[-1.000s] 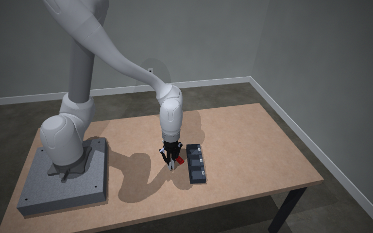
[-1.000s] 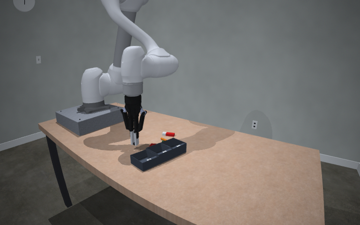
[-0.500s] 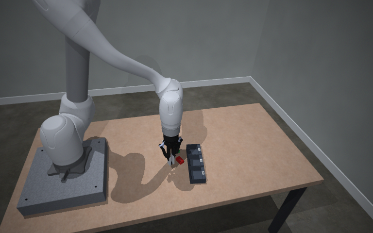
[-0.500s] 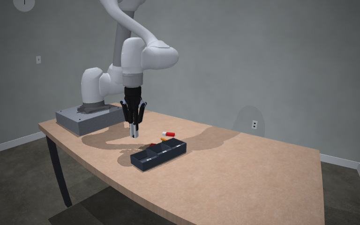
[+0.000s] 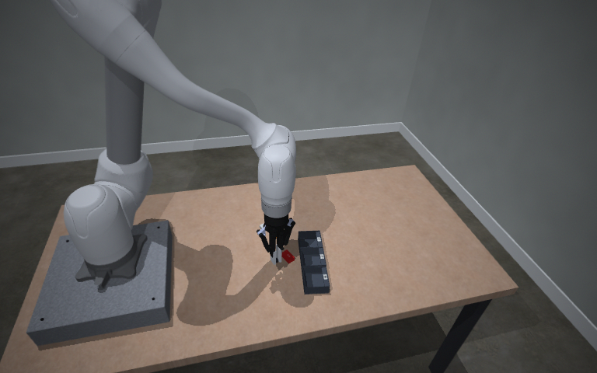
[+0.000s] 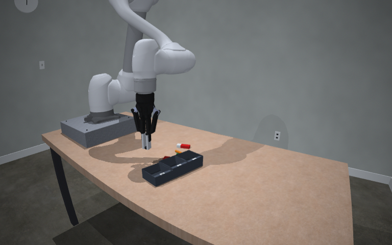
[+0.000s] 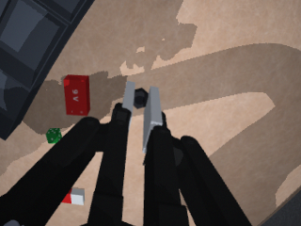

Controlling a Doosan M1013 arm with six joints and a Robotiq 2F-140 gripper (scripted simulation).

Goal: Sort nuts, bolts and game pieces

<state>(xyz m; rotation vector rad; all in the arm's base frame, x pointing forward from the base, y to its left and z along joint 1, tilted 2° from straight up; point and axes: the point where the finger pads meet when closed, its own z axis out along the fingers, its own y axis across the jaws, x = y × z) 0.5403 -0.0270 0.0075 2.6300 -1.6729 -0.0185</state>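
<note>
Right now the green die is 40 mm ahead of my hand, 140 mm to the left of it and 90 mm below it. The rest, counted from my hand: black nut 30 mm below; red block 40 mm ahead, 80 mm to the left, 90 mm below; dark three-compartment bin 130 mm ahead, 30 mm to the left, 80 mm below.
</note>
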